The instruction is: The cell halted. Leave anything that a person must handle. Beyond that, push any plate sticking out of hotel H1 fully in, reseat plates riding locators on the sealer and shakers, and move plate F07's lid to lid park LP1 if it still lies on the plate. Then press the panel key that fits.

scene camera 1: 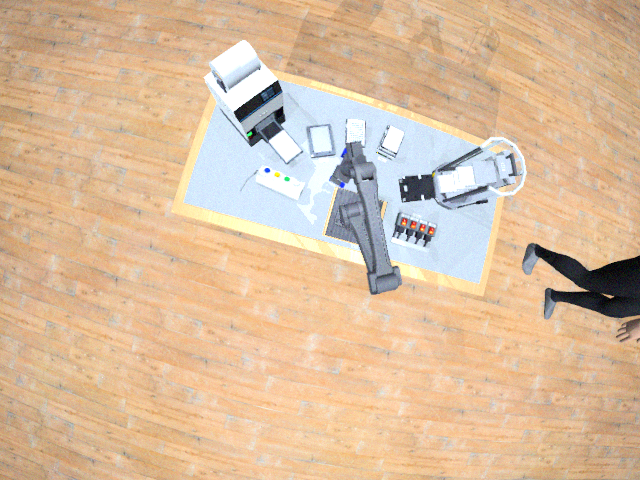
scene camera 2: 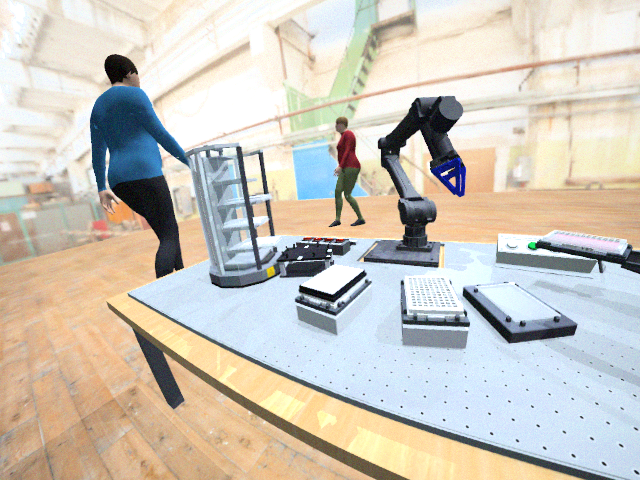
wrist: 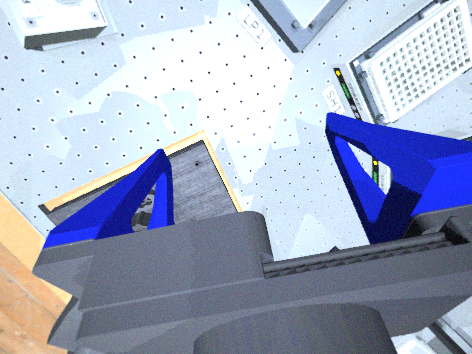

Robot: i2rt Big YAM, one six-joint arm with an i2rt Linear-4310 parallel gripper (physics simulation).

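Frame: origin at the arm's base, x ahead, y up, z right, level; metres.
Where they show: gripper, fingertip midpoint: (scene camera 1: 336,167) (scene camera 2: 459,195) (wrist: 244,139); arm's base at its link origin: (scene camera 1: 347,219) (scene camera 2: 415,247).
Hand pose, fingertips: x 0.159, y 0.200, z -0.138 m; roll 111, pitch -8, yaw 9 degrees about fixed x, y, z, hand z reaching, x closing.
Things, the pixels of their centre, and the offset from my fingertips. "pt": a spot on its surface instead.
- LP1 at the middle of its body: (scene camera 2: 512,305) (scene camera 1: 320,140) dx +0.171, dy -0.195, dz -0.108 m
- white well plate at the middle of its body: (wrist: 421,62) (scene camera 2: 429,294) (scene camera 1: 356,132) dx +0.253, dy -0.149, dz +0.041 m
- second shaker at a spot on its surface: (scene camera 2: 316,314) pt dx +0.350, dy -0.177, dz +0.227 m
- white-topped dark plate at the middle of its body: (scene camera 2: 334,280) (scene camera 1: 393,139) dx +0.279, dy -0.136, dz +0.224 m
- sealer at a spot on its surface: (scene camera 1: 248,95) pt dx +0.127, dy +0.119, dz -0.413 m
- Hotel H1 at the middle of its body: (scene camera 2: 237,211) (scene camera 1: 474,177) dx +0.192, dy -0.002, dz +0.616 m
- key panel at the middle of its body: (scene camera 2: 541,252) (scene camera 1: 280,182) dx -0.100, dy -0.170, dz -0.222 m
- black nest station at the middle of its body: (scene camera 2: 307,258) (scene camera 1: 417,188) dx +0.103, dy -0.174, dz +0.424 m
My gripper (scene camera 1: 343,168) (scene camera 2: 457,194) (wrist: 244,139) is open and empty, high above the bench between its base and lid park LP1. LP1 (scene camera 1: 311,142) (scene camera 2: 509,333) (wrist: 295,42) is a dark frame with a pale centre. Shaker SH1 bears a white well plate (scene camera 1: 355,131) (scene camera 2: 433,293) (wrist: 425,62); its seating is unclear. A second shaker (scene camera 2: 316,314) bears a white-topped dark plate (scene camera 1: 393,138) (scene camera 2: 333,280). The sealer (scene camera 1: 248,95) has a plate (scene camera 1: 285,145) (scene camera 2: 586,241) on its extended tray. Hotel H1 (scene camera 1: 504,167) (scene camera 2: 202,217) has several shelves. The key panel (scene camera 1: 273,188) (scene camera 2: 542,260) (wrist: 65,36) stands near the sealer.
A black nest station (scene camera 1: 417,188) (scene camera 2: 307,252) adjoins the hotel. A module with red lights (scene camera 1: 413,237) (scene camera 2: 338,248) stands beside the arm's base (scene camera 2: 403,253). A person in blue (scene camera 2: 131,134) stands behind the hotel, one hand close to its top. A person in red (scene camera 2: 347,155) stands farther back.
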